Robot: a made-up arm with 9 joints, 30 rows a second.
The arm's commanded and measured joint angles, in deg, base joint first. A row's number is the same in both.
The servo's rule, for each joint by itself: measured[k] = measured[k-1] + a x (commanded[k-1-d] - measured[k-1]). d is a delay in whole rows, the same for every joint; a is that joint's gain. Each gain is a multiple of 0.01, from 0.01 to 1. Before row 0 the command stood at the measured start. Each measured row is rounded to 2 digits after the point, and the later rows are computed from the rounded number. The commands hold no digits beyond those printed.
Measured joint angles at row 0: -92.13 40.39 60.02 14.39 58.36 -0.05 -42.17 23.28 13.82
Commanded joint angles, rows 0 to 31: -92.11 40.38 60.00 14.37 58.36 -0.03 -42.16 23.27 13.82; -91.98 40.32 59.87 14.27 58.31 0.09 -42.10 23.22 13.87; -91.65 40.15 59.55 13.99 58.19 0.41 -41.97 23.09 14.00; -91.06 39.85 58.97 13.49 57.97 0.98 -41.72 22.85 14.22; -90.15 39.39 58.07 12.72 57.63 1.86 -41.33 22.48 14.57; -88.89 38.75 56.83 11.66 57.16 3.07 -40.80 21.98 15.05; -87.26 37.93 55.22 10.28 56.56 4.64 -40.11 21.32 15.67; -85.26 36.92 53.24 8.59 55.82 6.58 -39.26 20.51 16.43; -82.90 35.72 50.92 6.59 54.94 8.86 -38.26 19.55 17.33; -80.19 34.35 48.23 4.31 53.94 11.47 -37.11 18.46 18.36; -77.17 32.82 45.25 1.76 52.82 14.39 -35.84 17.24 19.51; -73.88 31.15 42.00 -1.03 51.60 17.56 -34.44 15.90 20.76; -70.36 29.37 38.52 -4.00 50.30 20.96 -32.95 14.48 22.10; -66.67 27.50 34.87 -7.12 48.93 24.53 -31.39 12.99 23.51; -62.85 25.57 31.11 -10.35 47.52 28.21 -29.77 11.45 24.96; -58.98 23.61 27.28 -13.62 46.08 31.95 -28.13 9.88 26.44; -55.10 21.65 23.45 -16.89 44.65 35.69 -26.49 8.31 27.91; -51.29 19.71 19.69 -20.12 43.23 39.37 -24.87 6.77 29.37; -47.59 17.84 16.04 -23.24 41.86 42.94 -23.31 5.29 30.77; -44.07 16.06 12.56 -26.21 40.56 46.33 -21.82 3.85 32.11; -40.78 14.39 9.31 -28.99 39.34 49.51 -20.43 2.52 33.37; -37.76 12.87 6.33 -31.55 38.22 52.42 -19.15 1.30 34.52; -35.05 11.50 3.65 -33.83 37.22 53.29 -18.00 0.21 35.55; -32.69 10.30 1.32 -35.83 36.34 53.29 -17.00 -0.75 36.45; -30.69 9.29 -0.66 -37.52 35.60 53.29 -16.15 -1.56 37.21; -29.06 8.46 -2.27 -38.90 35.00 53.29 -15.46 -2.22 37.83; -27.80 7.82 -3.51 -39.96 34.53 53.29 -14.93 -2.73 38.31; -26.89 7.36 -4.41 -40.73 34.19 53.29 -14.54 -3.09 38.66; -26.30 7.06 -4.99 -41.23 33.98 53.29 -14.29 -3.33 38.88; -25.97 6.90 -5.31 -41.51 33.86 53.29 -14.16 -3.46 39.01; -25.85 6.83 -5.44 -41.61 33.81 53.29 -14.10 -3.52 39.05; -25.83 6.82 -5.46 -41.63 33.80 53.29 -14.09 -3.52 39.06
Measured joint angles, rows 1 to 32: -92.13 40.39 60.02 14.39 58.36 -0.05 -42.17 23.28 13.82; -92.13 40.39 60.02 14.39 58.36 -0.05 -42.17 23.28 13.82; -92.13 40.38 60.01 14.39 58.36 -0.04 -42.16 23.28 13.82; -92.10 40.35 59.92 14.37 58.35 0.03 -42.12 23.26 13.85; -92.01 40.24 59.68 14.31 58.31 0.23 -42.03 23.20 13.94; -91.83 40.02 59.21 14.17 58.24 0.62 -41.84 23.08 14.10; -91.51 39.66 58.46 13.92 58.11 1.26 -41.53 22.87 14.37; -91.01 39.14 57.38 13.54 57.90 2.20 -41.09 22.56 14.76; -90.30 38.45 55.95 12.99 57.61 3.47 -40.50 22.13 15.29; -89.34 37.58 54.16 12.24 57.22 5.09 -39.76 21.56 15.95; -88.12 36.52 52.02 11.28 56.72 7.05 -38.86 20.86 16.75; -86.61 35.28 49.52 10.10 56.11 9.35 -37.81 20.02 17.68; -84.82 33.88 46.70 8.68 55.39 11.97 -36.63 19.05 18.74; -82.74 32.32 43.60 7.03 54.56 14.88 -35.32 17.95 19.91; -80.39 30.64 40.25 5.15 53.62 18.04 -33.90 16.74 21.18; -77.78 28.85 36.70 3.06 52.59 21.41 -32.39 15.43 22.53; -74.94 26.98 33.01 0.78 51.47 24.95 -30.82 14.04 23.94; -71.91 25.06 29.23 -1.67 50.28 28.59 -29.21 12.58 25.39; -68.72 23.12 25.42 -4.26 49.04 32.28 -27.58 11.09 26.85; -65.41 21.18 21.64 -6.96 47.76 35.97 -25.95 9.58 28.31; -62.02 19.28 17.94 -9.73 46.46 39.59 -24.37 8.08 29.74; -58.61 17.44 14.39 -12.53 45.16 43.09 -22.84 6.60 31.11; -55.22 15.70 11.04 -15.33 43.88 46.43 -21.39 5.17 32.42; -51.90 14.09 7.93 -18.09 42.63 49.54 -20.05 3.82 33.64; -48.70 12.61 5.11 -20.77 41.44 51.49 -18.82 2.56 34.75; -45.66 11.29 2.61 -23.33 40.32 52.43 -17.73 1.40 35.74; -42.82 10.15 0.45 -25.74 39.28 52.88 -16.78 0.36 36.59; -40.21 9.19 -1.35 -27.98 38.34 53.09 -15.99 -0.54 37.31; -37.85 8.41 -2.78 -30.02 37.50 53.19 -15.35 -1.31 37.89; -35.77 7.81 -3.86 -31.84 36.77 53.24 -14.86 -1.93 38.34; -33.97 7.38 -4.61 -33.44 36.16 53.27 -14.52 -2.42 38.65; -32.45 7.11 -5.07 -34.81 35.65 53.28 -14.30 -2.78 38.86
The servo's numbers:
d 2
a 0.19 0.57 0.66 0.17 0.22 0.52 0.60 0.35 0.58

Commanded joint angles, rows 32 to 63: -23.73 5.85 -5.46 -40.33 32.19 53.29 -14.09 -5.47 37.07; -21.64 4.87 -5.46 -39.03 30.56 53.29 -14.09 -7.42 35.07; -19.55 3.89 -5.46 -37.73 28.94 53.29 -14.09 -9.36 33.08; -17.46 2.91 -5.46 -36.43 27.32 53.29 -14.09 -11.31 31.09; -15.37 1.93 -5.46 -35.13 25.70 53.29 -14.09 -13.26 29.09; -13.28 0.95 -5.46 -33.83 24.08 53.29 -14.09 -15.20 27.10; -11.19 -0.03 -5.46 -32.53 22.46 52.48 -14.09 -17.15 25.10; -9.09 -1.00 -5.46 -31.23 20.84 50.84 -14.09 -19.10 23.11; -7.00 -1.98 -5.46 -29.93 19.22 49.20 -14.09 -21.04 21.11; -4.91 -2.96 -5.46 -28.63 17.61 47.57 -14.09 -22.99 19.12; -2.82 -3.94 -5.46 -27.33 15.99 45.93 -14.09 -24.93 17.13; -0.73 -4.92 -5.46 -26.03 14.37 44.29 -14.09 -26.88 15.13; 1.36 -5.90 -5.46 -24.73 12.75 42.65 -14.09 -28.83 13.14; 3.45 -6.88 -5.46 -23.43 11.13 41.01 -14.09 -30.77 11.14; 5.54 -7.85 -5.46 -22.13 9.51 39.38 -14.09 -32.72 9.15; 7.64 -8.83 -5.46 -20.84 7.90 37.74 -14.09 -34.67 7.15; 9.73 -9.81 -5.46 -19.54 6.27 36.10 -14.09 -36.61 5.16; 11.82 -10.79 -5.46 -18.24 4.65 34.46 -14.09 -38.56 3.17; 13.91 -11.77 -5.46 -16.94 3.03 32.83 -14.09 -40.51 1.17; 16.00 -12.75 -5.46 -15.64 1.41 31.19 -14.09 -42.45 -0.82; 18.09 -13.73 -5.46 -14.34 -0.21 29.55 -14.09 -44.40 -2.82; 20.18 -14.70 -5.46 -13.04 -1.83 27.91 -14.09 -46.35 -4.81; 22.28 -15.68 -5.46 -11.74 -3.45 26.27 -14.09 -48.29 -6.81; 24.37 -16.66 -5.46 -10.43 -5.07 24.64 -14.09 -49.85 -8.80; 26.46 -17.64 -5.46 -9.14 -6.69 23.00 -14.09 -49.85 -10.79; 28.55 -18.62 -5.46 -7.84 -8.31 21.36 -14.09 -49.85 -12.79; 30.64 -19.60 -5.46 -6.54 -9.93 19.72 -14.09 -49.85 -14.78; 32.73 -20.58 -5.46 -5.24 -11.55 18.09 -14.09 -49.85 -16.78; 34.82 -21.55 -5.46 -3.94 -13.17 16.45 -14.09 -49.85 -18.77; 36.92 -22.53 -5.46 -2.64 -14.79 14.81 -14.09 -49.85 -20.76; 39.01 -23.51 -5.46 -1.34 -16.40 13.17 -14.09 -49.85 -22.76; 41.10 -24.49 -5.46 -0.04 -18.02 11.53 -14.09 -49.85 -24.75
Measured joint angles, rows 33 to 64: -31.20 6.95 -5.31 -35.97 35.25 53.29 -14.18 -3.04 38.97; -30.18 6.88 -5.41 -36.93 34.93 53.29 -14.13 -3.21 39.02; -28.95 6.29 -5.44 -37.51 34.33 53.29 -14.11 -4.00 37.89; -27.56 5.48 -5.45 -37.77 33.50 53.29 -14.10 -5.20 36.25; -26.04 4.57 -5.46 -37.76 32.50 53.29 -14.09 -6.66 34.41; -24.41 3.62 -5.46 -37.53 31.36 53.29 -14.09 -8.29 32.48; -22.69 2.66 -5.46 -37.12 30.11 53.29 -14.09 -10.03 30.51; -20.90 1.69 -5.46 -36.56 28.78 53.29 -14.09 -11.84 28.53; -19.06 0.71 -5.46 -35.87 27.39 52.87 -14.09 -13.70 26.54; -17.17 -0.26 -5.46 -35.08 25.95 51.81 -14.09 -15.59 24.55; -15.24 -1.24 -5.46 -34.20 24.47 50.45 -14.09 -17.50 22.55; -13.28 -2.22 -5.46 -33.25 22.96 48.95 -14.09 -19.42 20.56; -11.29 -3.20 -5.46 -32.24 21.43 47.38 -14.09 -21.35 18.57; -9.28 -4.18 -5.46 -31.18 19.88 45.77 -14.09 -23.29 16.57; -7.26 -5.16 -5.46 -30.08 18.31 44.15 -14.09 -25.23 14.58; -5.23 -6.14 -5.46 -28.95 16.73 42.52 -14.09 -27.17 12.58; -3.18 -7.11 -5.46 -27.79 15.14 40.89 -14.09 -29.11 10.59; -1.12 -8.09 -5.46 -26.61 13.55 39.25 -14.09 -31.06 8.59; 0.94 -9.07 -5.46 -25.41 11.95 37.61 -14.09 -33.00 6.60; 3.01 -10.05 -5.46 -24.19 10.34 35.97 -14.09 -34.95 4.61; 5.08 -11.03 -5.46 -22.96 8.73 34.34 -14.09 -36.90 2.61; 7.15 -12.01 -5.46 -21.72 7.12 32.70 -14.09 -38.84 0.62; 9.23 -12.99 -5.46 -20.47 5.51 31.06 -14.09 -40.79 -1.38; 11.31 -13.96 -5.46 -19.21 3.90 29.42 -14.09 -42.74 -3.37; 13.39 -14.94 -5.46 -17.94 2.28 27.78 -14.09 -44.68 -5.37; 15.48 -15.92 -5.46 -16.66 0.66 26.15 -14.09 -46.49 -7.36; 17.57 -16.90 -5.46 -15.38 -0.96 24.51 -14.09 -47.67 -9.35; 19.66 -17.88 -5.46 -14.10 -2.58 22.87 -14.09 -48.43 -11.35; 21.75 -18.86 -5.46 -12.81 -4.20 21.23 -14.09 -48.93 -13.34; 23.84 -19.84 -5.46 -11.52 -5.82 19.60 -14.09 -49.25 -15.34; 25.93 -20.81 -5.46 -10.23 -7.44 17.96 -14.09 -49.46 -17.33; 28.02 -21.79 -5.46 -8.94 -9.06 16.32 -14.09 -49.60 -19.32
